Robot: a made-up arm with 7 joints. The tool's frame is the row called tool. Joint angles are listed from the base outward. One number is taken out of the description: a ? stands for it. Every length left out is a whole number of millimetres.
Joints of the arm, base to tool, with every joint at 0 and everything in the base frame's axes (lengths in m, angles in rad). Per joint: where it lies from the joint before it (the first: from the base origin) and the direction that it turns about. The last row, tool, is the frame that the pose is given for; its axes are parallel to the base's.
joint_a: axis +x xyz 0.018 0 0.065
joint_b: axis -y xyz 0 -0.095 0.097
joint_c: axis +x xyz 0.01 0 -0.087
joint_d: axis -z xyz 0 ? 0.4
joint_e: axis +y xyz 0.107 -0.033 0
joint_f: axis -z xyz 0.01 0 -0.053
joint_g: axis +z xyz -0.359 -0.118 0
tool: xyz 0.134 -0.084 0
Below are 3 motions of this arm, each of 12 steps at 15 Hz.
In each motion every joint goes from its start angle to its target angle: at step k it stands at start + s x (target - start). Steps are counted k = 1, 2, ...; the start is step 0. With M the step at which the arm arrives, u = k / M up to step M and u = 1 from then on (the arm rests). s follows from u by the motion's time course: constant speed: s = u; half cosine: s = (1 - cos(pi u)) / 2; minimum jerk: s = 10 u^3 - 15 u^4 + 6 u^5.
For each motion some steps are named. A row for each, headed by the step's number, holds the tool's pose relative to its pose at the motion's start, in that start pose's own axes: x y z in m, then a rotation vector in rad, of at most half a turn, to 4 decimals.
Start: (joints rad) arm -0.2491 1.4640 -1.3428 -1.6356 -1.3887 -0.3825 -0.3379
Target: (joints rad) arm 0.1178 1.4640 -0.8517 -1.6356 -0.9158 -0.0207 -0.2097
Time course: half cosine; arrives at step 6
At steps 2, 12:
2: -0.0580 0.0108 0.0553 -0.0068 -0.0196 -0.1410
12: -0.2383 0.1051 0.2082 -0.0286 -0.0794 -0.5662

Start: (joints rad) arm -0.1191 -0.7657 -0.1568 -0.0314 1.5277 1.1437 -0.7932
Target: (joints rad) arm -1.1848 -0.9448 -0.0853 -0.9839 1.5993 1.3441 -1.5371
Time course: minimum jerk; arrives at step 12
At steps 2, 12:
2: -0.0245 -0.0081 0.0057 -0.0094 -0.0144 -0.0572
12: -0.6075 0.0922 0.2123 -0.3083 -0.5726 -1.3305

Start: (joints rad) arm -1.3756 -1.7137 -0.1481 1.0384 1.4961 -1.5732 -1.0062
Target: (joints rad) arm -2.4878 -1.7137 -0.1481 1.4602 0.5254 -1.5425 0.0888
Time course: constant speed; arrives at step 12
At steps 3, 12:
3: -0.0100 0.0233 -0.0978 0.1615 -0.3791 0.1712
12: -0.0959 0.2610 -0.3640 0.0564 -1.3044 -0.0042

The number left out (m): 0.02
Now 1 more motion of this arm.
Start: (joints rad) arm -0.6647 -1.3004 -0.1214 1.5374 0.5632 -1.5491 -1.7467
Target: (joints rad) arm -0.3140 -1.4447 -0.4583 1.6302 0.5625 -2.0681 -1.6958
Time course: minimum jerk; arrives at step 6
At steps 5, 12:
5: 0.1125 0.3484 0.1174 -0.1979 -0.2456 0.7532
12: 0.1117 0.3631 0.1203 -0.2060 -0.2538 0.7825

